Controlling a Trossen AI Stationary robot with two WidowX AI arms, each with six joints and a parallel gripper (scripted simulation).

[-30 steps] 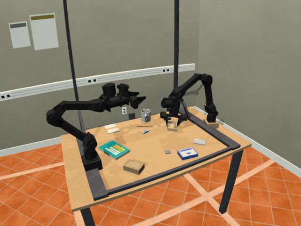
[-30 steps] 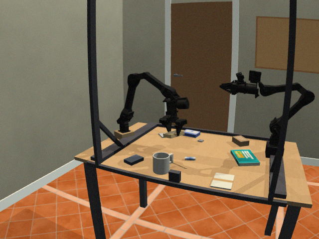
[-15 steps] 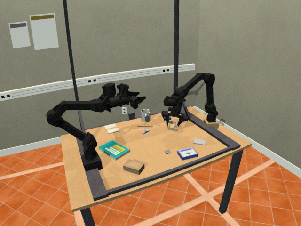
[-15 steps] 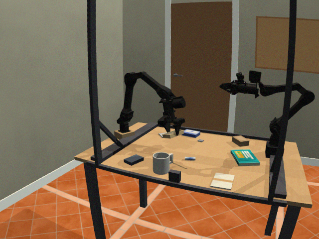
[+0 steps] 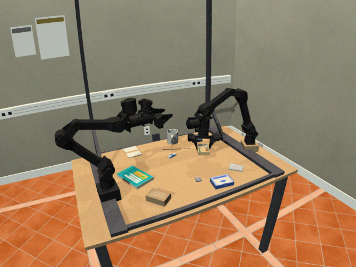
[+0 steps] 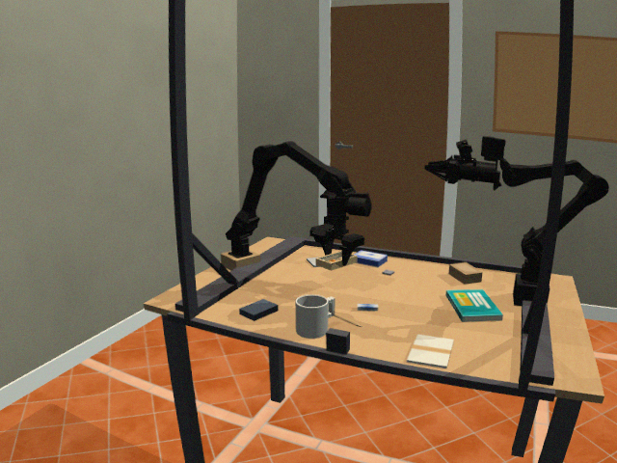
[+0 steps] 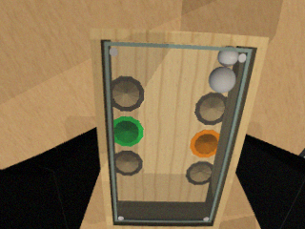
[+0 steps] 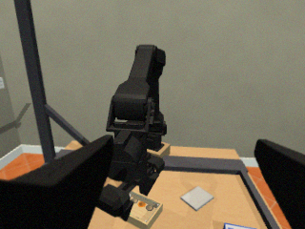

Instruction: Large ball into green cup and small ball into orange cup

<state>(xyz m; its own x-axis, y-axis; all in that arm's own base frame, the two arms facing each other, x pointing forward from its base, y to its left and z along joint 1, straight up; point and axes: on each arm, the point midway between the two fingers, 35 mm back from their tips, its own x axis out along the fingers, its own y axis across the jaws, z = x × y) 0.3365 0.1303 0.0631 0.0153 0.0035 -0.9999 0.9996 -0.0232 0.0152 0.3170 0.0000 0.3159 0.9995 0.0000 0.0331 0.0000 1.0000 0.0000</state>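
Right now my left hand is 30 mm above the covered wooden puzzle. From my left hand the other things lie so: notepad: 340 mm to the right, 330 mm behind, 100 mm below; grey square: 150 mm ahead, 140 mm to the right, 110 mm below.
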